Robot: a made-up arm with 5 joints.
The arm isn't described. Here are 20 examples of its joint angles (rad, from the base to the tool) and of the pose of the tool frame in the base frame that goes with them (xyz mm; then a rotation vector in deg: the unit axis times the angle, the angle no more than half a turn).
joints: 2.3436 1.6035 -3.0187 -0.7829 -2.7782
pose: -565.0 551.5 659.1 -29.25 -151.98 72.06
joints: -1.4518 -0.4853 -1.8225 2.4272 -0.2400
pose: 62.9 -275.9 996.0 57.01 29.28 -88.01
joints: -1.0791 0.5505 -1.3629 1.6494 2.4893
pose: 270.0 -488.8 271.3 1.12 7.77 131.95
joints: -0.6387 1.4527 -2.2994 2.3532 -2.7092
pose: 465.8 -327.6 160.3 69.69 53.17 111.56
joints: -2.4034 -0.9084 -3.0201 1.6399 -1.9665
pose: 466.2 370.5 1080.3 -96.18 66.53 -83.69
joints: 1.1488 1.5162 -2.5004 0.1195 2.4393
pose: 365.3 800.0 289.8 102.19 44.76 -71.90
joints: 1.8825 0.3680 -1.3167 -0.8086 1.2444
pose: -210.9 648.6 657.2 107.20 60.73 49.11
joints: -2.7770 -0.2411 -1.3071 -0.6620 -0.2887
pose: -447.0 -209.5 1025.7 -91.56 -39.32 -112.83
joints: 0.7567 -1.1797 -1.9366 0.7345 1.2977
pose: -239.7 -236.2 1283.0 139.31 -23.21 37.01
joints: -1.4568 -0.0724 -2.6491 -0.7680 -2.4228
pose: 23.0 48.3 1342.6 151.88 -8.94 78.86
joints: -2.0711 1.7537 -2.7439 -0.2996 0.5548
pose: -400.9 -784.4 325.6 8.64 -87.03 -119.15
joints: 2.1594 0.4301 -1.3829 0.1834 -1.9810
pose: -434.9 603.6 482.3 50.20 51.36 -153.05
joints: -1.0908 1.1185 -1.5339 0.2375 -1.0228
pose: 341.2 -586.8 49.5 21.04 36.26 -29.56
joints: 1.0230 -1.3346 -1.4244 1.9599 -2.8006
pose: -18.8 -19.8 1047.4 -104.88 -33.71 133.09
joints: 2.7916 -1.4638 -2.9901 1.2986 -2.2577
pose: 812.2 -329.8 678.3 65.26 -120.58 47.12
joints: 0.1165 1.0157 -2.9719 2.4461 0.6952
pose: 656.5 77.3 725.9 23.28 58.38 -65.91
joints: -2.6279 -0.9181 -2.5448 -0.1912 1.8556
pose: 561.5 298.9 1159.5 -23.60 -101.05 27.98
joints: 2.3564 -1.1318 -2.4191 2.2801 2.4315
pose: 275.3 -285.4 1070.0 65.05 106.87 -19.55
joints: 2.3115 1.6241 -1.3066 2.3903 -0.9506
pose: -42.0 -0.2 15.7 130.57 -98.78 34.76
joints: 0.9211 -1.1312 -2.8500 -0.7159 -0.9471
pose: -516.2 -650.3 745.8 -39.73 144.40 40.44
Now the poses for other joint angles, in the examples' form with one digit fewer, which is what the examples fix.
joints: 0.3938 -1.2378 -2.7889 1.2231 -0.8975
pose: -709 -276 974 -4.1 -110.9 25.3
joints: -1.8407 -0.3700 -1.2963 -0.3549 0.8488
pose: -111 -474 1066 2.1 -119.1 -67.8
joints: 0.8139 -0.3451 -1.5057 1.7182 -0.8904
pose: 325 369 866 -14.8 44.1 67.7
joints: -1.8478 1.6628 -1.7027 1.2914 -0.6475
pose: -42 -286 -203 117.0 63.7 -56.8
